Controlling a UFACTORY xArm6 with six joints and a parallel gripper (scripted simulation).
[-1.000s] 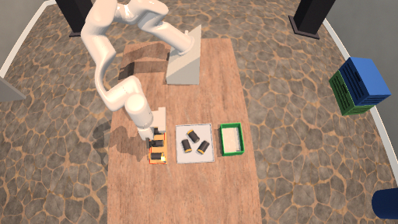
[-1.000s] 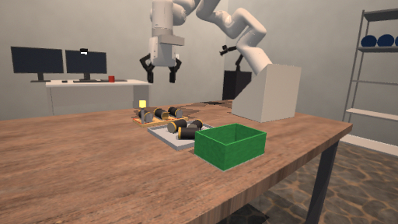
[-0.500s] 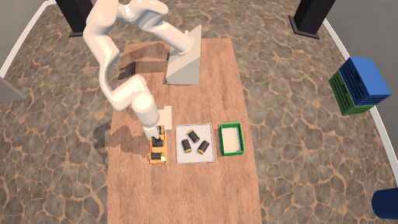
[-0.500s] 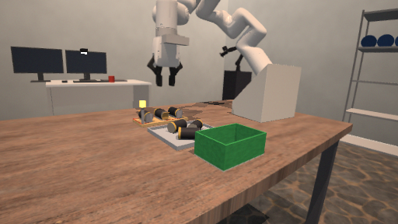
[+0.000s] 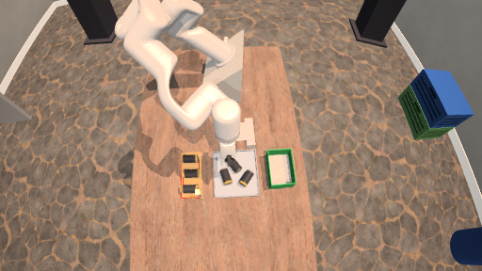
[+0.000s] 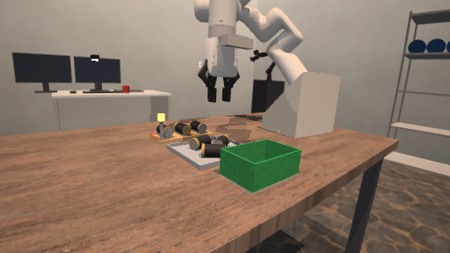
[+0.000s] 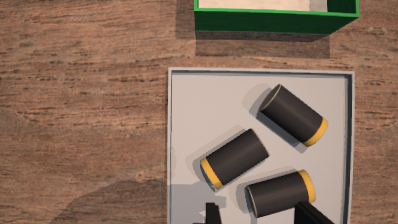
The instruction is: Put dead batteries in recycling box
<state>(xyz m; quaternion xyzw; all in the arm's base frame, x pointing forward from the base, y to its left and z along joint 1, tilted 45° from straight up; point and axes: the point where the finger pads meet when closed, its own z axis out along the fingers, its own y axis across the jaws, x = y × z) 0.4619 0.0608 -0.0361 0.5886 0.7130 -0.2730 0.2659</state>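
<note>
My gripper is now 150 mm above the grey tray, 30 mm to the right of it and 30 mm short of it. Round my hand: green recycling box: 210 mm to the left, 140 mm below.
</note>
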